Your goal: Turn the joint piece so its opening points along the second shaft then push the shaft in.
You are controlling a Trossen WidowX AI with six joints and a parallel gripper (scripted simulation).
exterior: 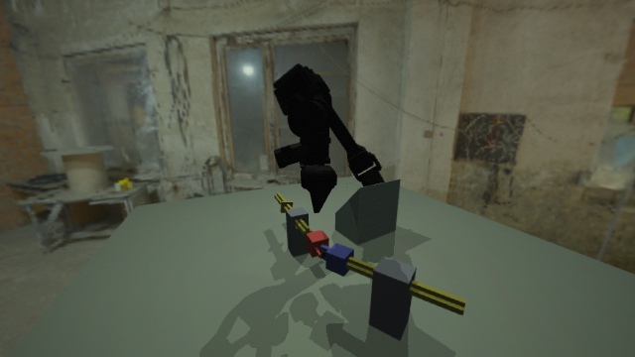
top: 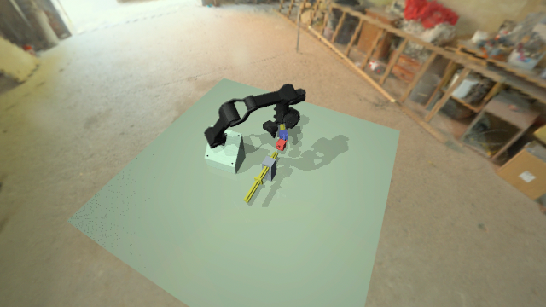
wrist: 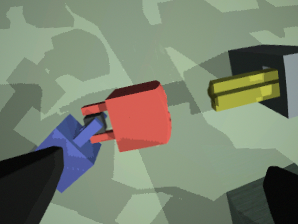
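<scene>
The red joint piece is 9 cm below my gripper tip and 2 cm to the left of it.
</scene>
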